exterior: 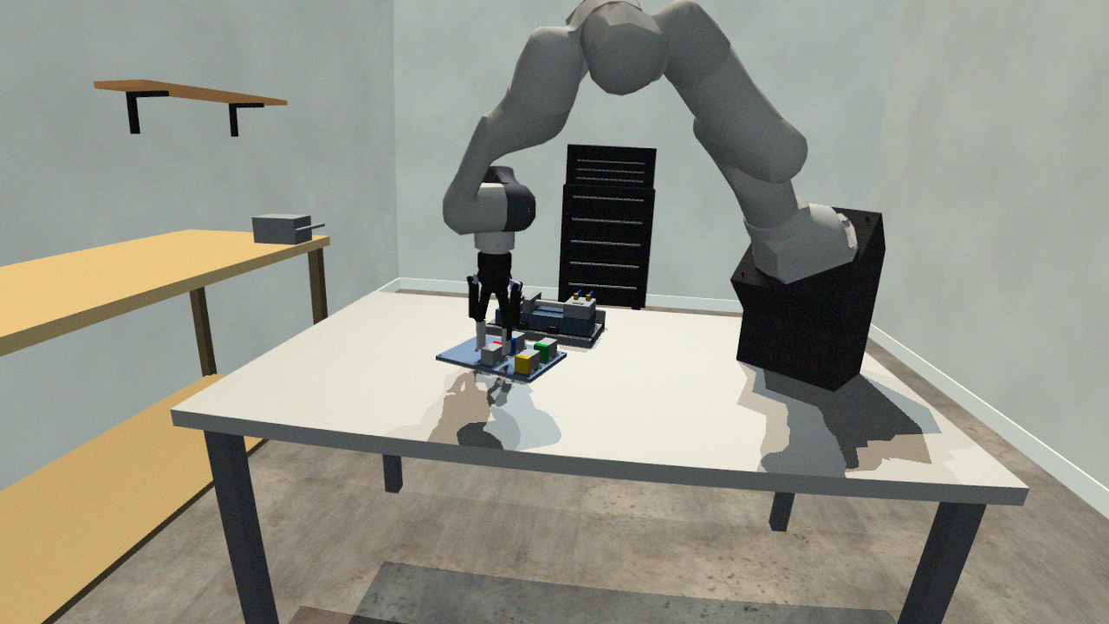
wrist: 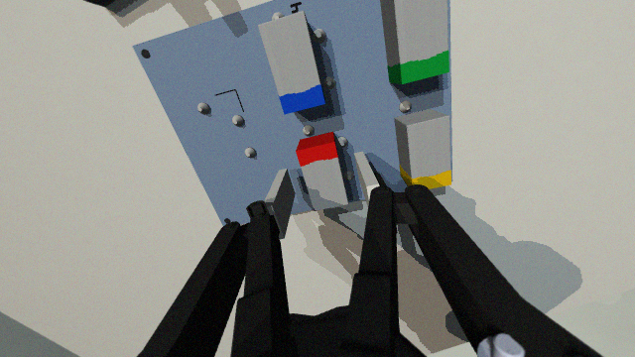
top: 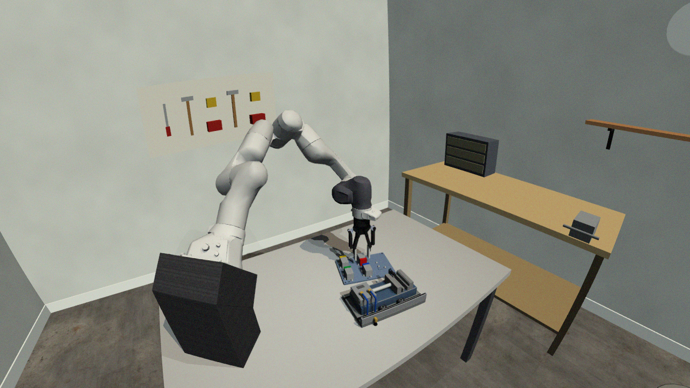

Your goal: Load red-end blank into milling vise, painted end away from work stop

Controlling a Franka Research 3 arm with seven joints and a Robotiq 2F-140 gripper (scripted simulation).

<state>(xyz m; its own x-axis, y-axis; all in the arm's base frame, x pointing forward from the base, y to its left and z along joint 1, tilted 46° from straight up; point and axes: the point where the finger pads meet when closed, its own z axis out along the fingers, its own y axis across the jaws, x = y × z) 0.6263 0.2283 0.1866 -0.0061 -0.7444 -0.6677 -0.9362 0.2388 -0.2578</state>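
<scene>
Right now my hand is 6 cm above the blue infeed plate and 5 cm to the left of it. From my hand the other things lie so: blue-ended blank: 9 cm to the right, 4 cm below; yellow-ended blank: 9 cm behind, 4 cm below; green-ended blank: 9 cm to the right, 9 cm behind, 4 cm below.
</scene>
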